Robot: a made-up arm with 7 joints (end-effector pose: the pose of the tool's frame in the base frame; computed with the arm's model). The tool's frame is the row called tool. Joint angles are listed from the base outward.
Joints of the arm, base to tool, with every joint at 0 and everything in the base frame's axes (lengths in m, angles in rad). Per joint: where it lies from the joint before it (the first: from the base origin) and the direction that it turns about. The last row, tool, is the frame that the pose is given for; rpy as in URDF.
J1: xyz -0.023 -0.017 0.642 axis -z
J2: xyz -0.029 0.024 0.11 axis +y
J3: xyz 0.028 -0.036 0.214 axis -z
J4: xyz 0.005 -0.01 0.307 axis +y
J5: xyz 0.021 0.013 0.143 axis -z
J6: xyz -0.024 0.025 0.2 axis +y
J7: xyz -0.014 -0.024 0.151 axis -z
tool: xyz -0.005 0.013 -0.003 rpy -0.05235 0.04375 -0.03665
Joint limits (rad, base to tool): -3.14..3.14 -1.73..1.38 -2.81..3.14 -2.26..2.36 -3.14..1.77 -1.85..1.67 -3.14..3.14
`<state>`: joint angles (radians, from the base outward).
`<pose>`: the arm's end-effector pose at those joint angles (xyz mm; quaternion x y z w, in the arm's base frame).
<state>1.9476 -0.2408 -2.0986 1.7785 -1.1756 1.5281 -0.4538</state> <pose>333.6 240.1 1066.3 -0.2220 -0.8377 -0.4334 0.2473</pose>
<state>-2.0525 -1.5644 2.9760 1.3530 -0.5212 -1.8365 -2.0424</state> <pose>285.7 -671.9 518.5 0.4904 -0.2229 0.2354 0.8090</pose>
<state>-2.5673 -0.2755 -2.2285 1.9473 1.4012 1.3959 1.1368</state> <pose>-28.0 -396.3 1051.5 0.0897 -0.6897 -0.0078 0.7185</pose>
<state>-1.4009 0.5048 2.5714 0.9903 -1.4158 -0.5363 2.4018</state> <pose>126.6 -17.9 1601.7 0.1588 0.2300 -0.9040 0.3236</pose>
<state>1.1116 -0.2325 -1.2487 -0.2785 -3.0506 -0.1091 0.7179</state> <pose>-198.2 163.8 1740.2 -0.1848 0.0184 0.9265 0.3272</pose>
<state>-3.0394 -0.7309 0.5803 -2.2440 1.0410 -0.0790 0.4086</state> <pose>324.4 -296.3 742.0 0.8573 0.4561 -0.1001 0.2169</pose>
